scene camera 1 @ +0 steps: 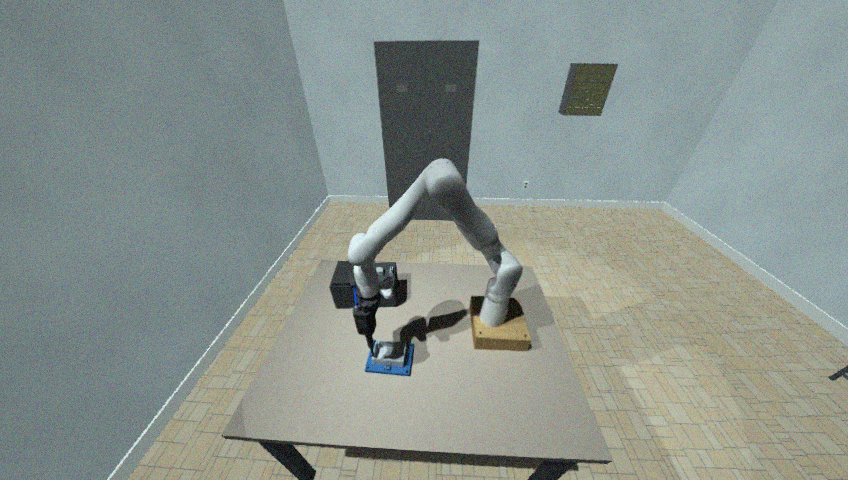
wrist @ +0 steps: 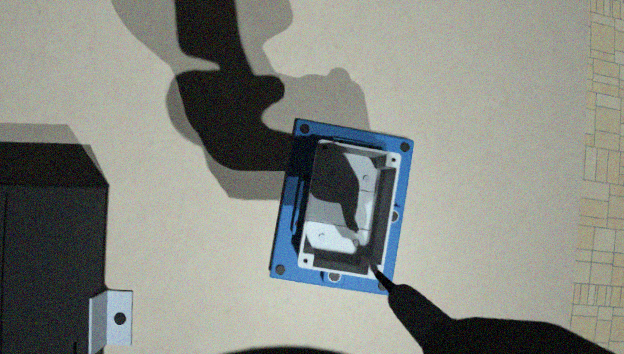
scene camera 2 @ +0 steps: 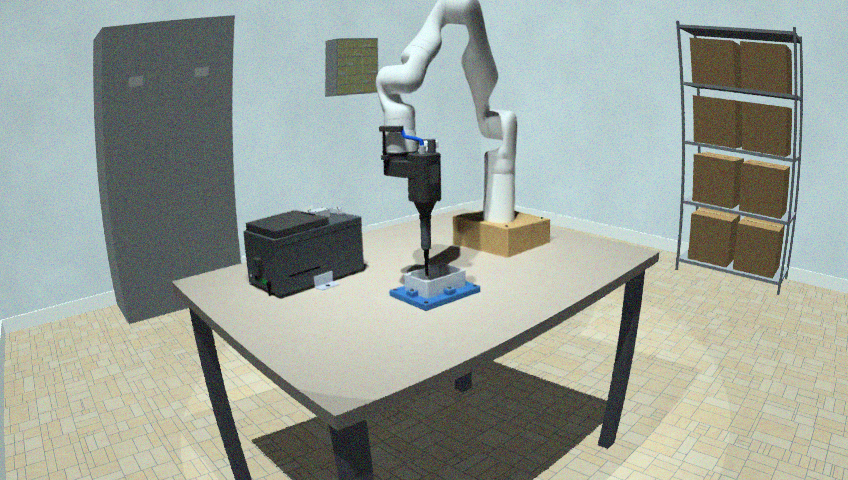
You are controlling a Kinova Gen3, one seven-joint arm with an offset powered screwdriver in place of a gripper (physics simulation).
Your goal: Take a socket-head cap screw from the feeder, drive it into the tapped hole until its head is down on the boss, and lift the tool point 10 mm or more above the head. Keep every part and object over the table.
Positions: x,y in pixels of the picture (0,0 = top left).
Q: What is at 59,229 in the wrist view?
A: A black screw feeder.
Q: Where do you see a black screw feeder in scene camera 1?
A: At 386,266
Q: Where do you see a blue fixture plate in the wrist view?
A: At 286,247
